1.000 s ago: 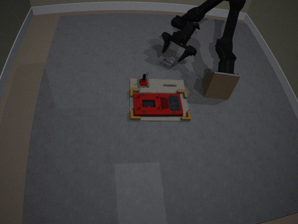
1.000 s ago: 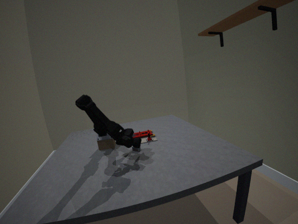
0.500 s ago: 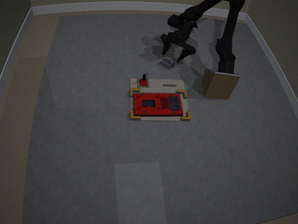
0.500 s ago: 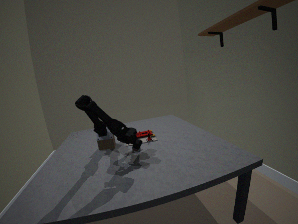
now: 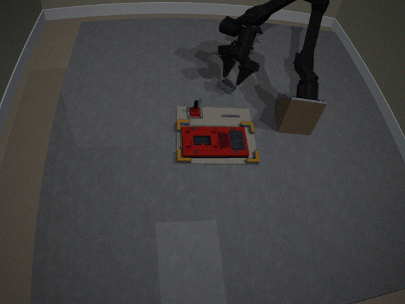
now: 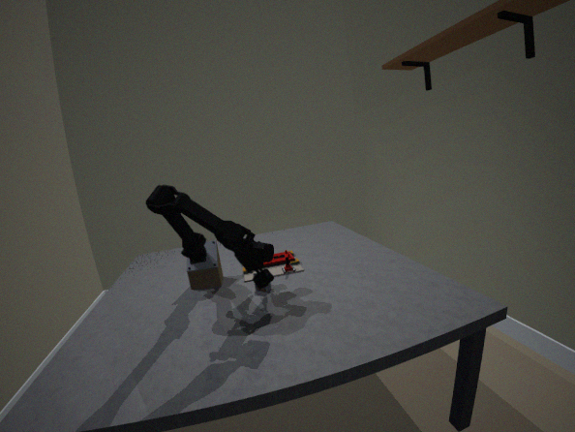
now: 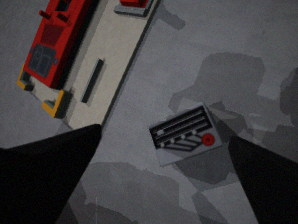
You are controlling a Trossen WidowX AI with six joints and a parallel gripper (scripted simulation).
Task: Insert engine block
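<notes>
My gripper tip is 3 cm above the engine block and 1 cm short of it.
</notes>
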